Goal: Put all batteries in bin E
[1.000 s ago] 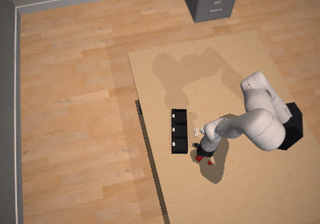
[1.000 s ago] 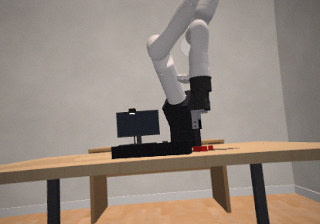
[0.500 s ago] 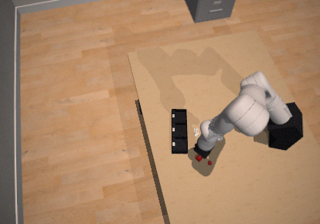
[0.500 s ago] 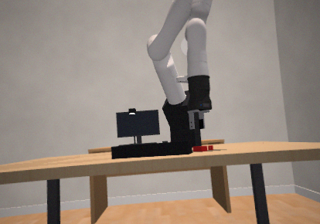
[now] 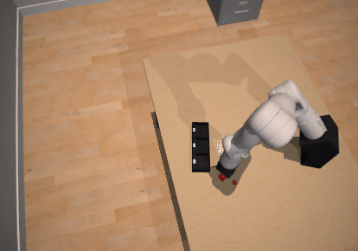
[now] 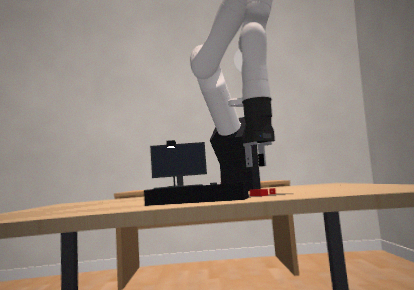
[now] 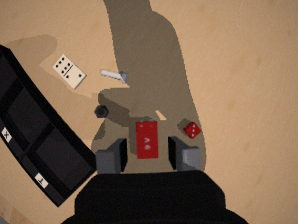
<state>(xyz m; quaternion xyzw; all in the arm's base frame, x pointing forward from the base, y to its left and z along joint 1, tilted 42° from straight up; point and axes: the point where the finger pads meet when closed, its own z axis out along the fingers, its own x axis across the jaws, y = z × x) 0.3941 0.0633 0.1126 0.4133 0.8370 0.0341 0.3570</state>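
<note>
The red block battery lies 1 cm behind my hand, 1 cm to the right of it and 9 cm below it. The rest, counted from my hand: black round thing (7 cm to the right, 9 cm below); then screw (5 cm behind, 7 cm to the right, 9 cm below); then red cube (4 cm behind, 5 cm to the left, 9 cm below).
</note>
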